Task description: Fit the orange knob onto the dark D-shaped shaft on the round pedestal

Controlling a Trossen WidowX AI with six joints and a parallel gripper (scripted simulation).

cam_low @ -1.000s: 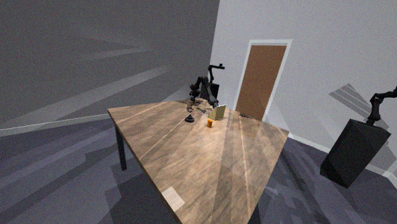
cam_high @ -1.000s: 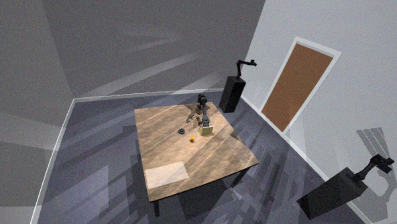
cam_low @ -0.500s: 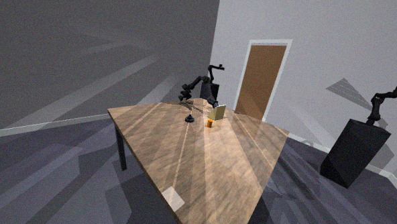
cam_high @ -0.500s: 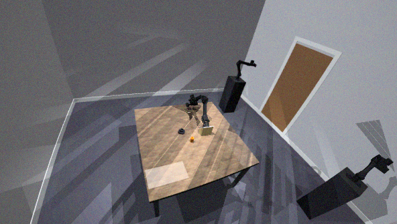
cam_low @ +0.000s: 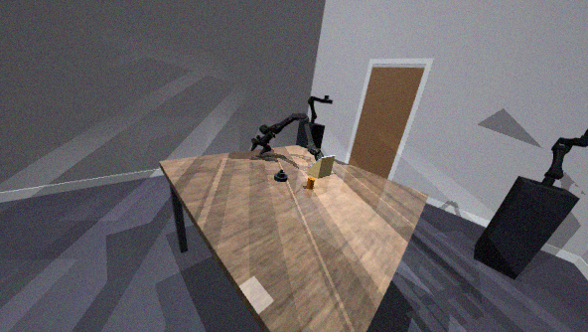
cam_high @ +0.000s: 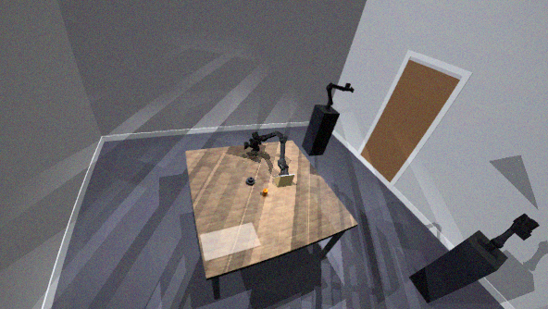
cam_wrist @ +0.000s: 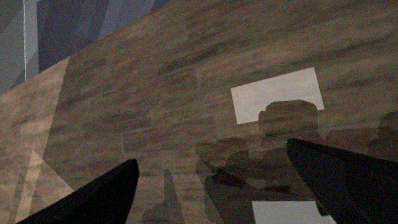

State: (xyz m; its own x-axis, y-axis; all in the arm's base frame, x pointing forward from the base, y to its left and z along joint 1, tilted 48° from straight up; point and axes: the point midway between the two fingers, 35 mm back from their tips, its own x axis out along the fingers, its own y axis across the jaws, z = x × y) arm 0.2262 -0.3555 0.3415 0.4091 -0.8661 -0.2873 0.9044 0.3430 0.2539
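Right now the orange knob is 1 cm behind my gripper tip, 63 cm to the left of it and 1 cm above it. Round my gripper tip: round pedestal (8 cm ahead, 45 cm to the left, 1 cm above).
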